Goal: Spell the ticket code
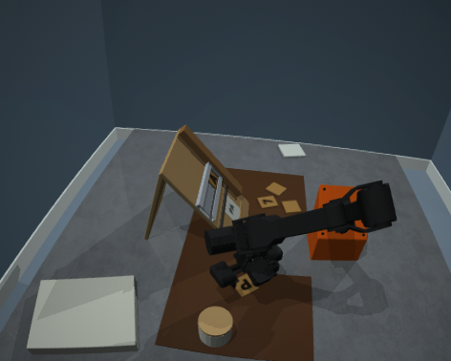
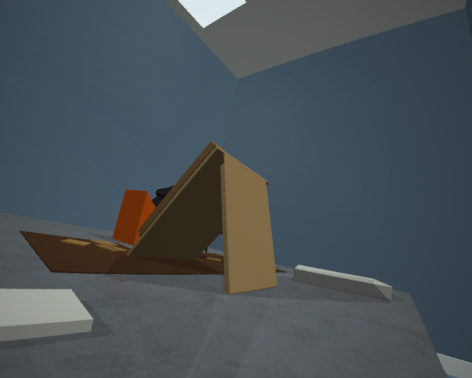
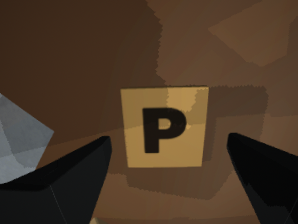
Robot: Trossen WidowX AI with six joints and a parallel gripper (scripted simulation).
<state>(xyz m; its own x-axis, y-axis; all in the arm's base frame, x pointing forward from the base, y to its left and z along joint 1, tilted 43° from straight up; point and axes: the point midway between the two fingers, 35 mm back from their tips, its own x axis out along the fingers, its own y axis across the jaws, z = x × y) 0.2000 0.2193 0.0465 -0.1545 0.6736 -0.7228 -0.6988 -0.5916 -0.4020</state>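
Now: gripper tip 2 cm above the tile marked p. The rest, counted from my gripper tip: brown mat (1 cm behind, 17 cm to the right, 2 cm below); then white slab (37 cm ahead, 22 cm to the left); then white ticket (9 cm ahead, 23 cm to the right, 5 cm above).
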